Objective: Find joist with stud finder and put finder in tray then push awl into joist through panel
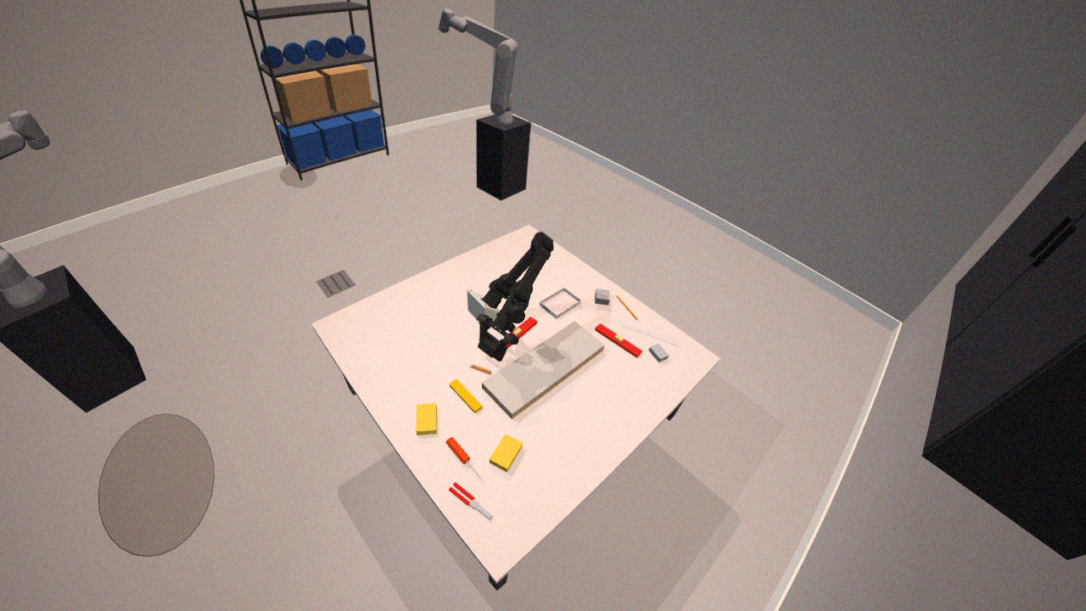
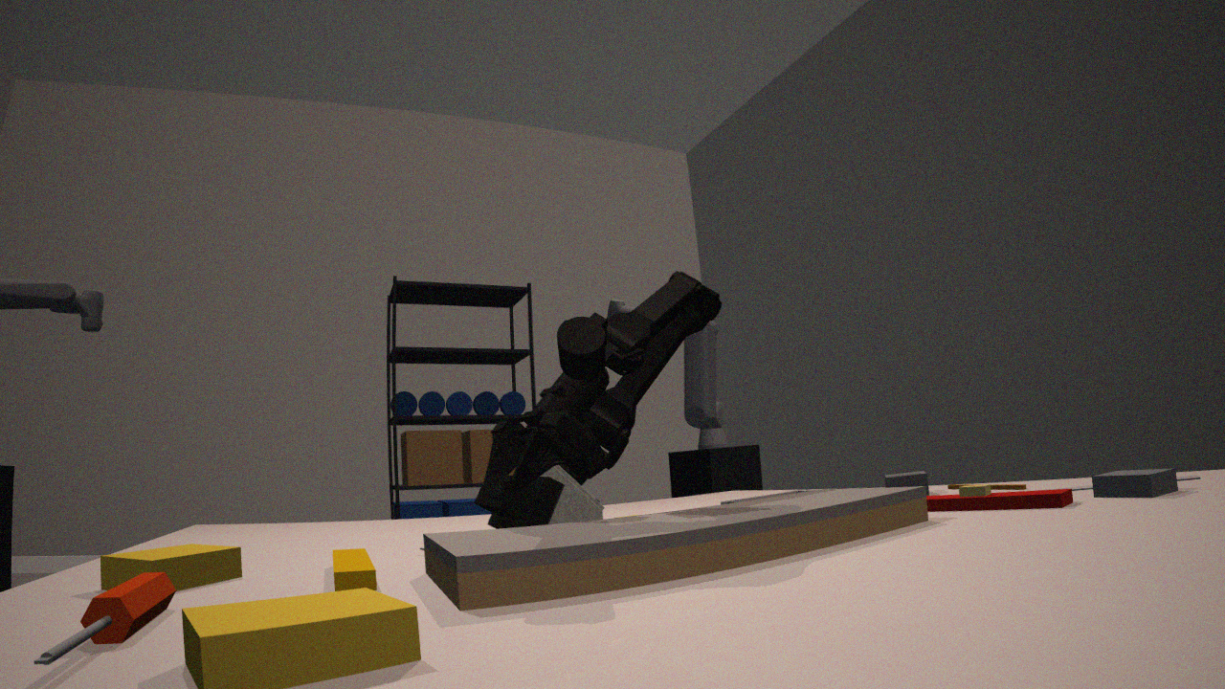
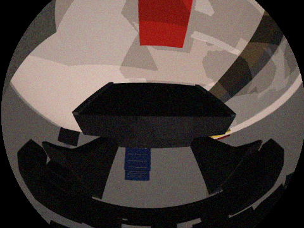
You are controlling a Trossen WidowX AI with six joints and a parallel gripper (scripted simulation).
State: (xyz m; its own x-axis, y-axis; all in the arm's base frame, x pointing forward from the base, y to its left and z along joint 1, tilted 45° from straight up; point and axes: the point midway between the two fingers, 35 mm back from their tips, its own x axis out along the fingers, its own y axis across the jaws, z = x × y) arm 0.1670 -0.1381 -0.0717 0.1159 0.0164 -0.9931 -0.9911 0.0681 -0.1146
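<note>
Now: gripper tip 1 cm short of the stud finder and 1 cm above it. Round my gripper tip: grey tray: 47 cm to the left, 6 cm below; awl: 1 cm behind, 7 cm to the right, 7 cm below; pencil: 25 cm ahead, 69 cm to the left, 7 cm below.
</note>
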